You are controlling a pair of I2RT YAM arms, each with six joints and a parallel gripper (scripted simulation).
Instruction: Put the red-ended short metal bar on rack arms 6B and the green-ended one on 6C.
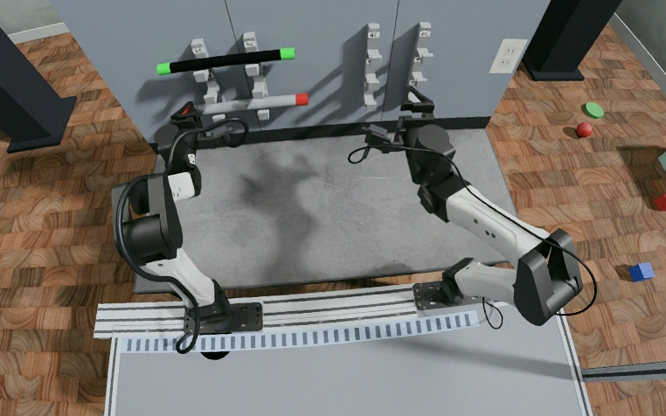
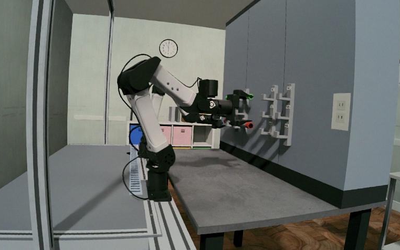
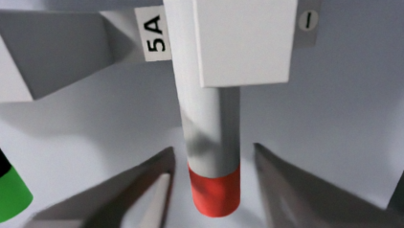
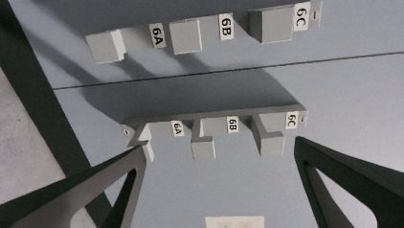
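Observation:
Now: the green-ended bar 15 cm above my left hand and 13 cm to the right of it. Round my left hand: red-ended bar: 14 cm to the right; blue-grey wall: 34 cm to the right, 24 cm above, 14 cm ahead; rack strip: 47 cm to the right, 7 cm above, 1 cm behind.
Right now the rack strip is 120 mm ahead of my right hand, 60 mm to the left of it and 20 mm below it. Also, from my right hand: red-ended bar (390 mm to the left, 130 mm ahead, 80 mm below); blue-grey wall (270 mm ahead, 180 mm to the left, 160 mm above); outlet plate (320 mm to the right, 150 mm ahead, 10 mm above).

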